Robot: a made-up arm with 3 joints. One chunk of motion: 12 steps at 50 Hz.
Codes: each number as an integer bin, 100 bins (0 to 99) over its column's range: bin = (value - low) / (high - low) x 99, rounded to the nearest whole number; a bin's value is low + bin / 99 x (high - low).
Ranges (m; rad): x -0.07..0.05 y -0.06..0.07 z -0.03..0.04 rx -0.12..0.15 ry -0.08..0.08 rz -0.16..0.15
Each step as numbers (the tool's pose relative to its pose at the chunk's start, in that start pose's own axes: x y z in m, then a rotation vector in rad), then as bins.
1 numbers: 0.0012 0.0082 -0.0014 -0.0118 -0.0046 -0.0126
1 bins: 59 52 40 40 47 47
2 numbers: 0.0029 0.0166 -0.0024 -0.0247 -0.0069 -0.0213
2 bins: 60 58 39 35 45 44
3 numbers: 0.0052 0.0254 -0.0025 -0.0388 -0.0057 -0.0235
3 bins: 62 65 39 30 46 44
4 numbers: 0.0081 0.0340 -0.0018 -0.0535 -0.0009 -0.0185
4 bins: 64 72 40 24 49 45
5 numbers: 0.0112 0.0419 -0.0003 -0.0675 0.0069 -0.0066
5 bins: 67 78 42 19 54 49
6 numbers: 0.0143 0.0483 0.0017 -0.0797 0.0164 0.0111
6 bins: 70 82 45 15 60 55
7 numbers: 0.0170 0.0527 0.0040 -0.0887 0.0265 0.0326
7 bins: 72 86 48 11 66 62
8 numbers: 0.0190 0.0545 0.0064 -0.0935 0.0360 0.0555
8 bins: 73 87 51 10 72 69
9 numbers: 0.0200 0.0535 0.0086 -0.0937 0.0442 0.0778
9 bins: 74 86 55 10 77 76
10 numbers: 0.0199 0.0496 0.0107 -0.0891 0.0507 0.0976
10 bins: 74 83 58 11 81 82
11 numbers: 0.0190 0.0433 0.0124 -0.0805 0.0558 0.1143
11 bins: 73 79 60 14 84 88
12 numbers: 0.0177 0.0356 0.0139 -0.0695 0.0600 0.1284
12 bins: 72 73 62 19 87 92
